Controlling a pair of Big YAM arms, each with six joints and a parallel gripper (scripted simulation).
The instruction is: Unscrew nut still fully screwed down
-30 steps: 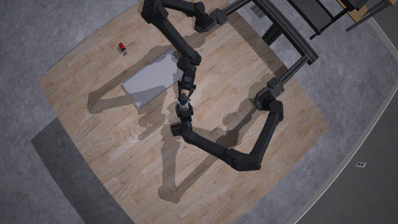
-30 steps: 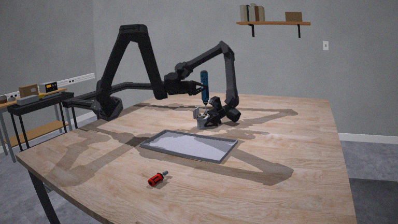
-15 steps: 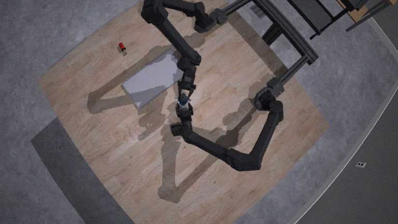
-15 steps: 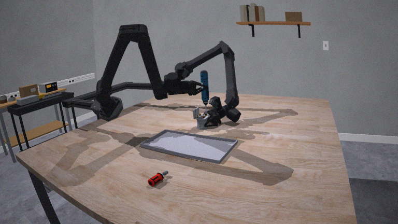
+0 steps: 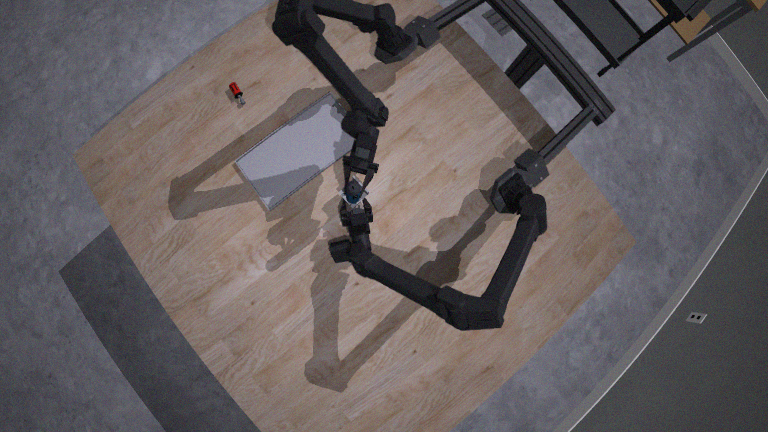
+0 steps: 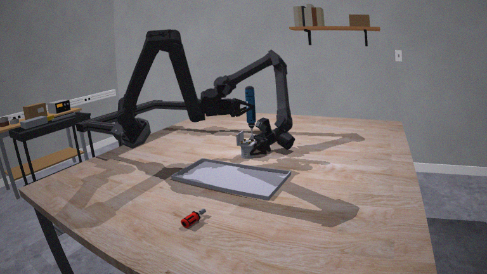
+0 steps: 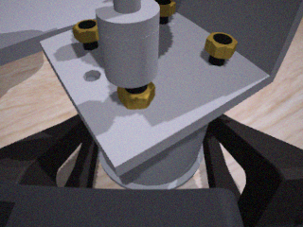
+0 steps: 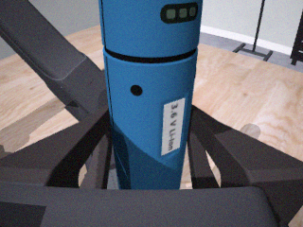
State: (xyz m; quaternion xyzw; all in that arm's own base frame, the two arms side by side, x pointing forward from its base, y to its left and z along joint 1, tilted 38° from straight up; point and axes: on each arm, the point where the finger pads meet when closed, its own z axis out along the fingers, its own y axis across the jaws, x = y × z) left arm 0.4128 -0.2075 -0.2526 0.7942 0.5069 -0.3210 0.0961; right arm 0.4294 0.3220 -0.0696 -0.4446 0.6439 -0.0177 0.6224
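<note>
Now: the joint module 10 mm above my left hand. Also, from my left hand: driver tip: 20 mm ahead, 20 mm to the left, 80 mm above; then grey bracket plate: 50 mm above; then nut: 10 mm ahead, 20 mm to the left, 50 mm above.
</note>
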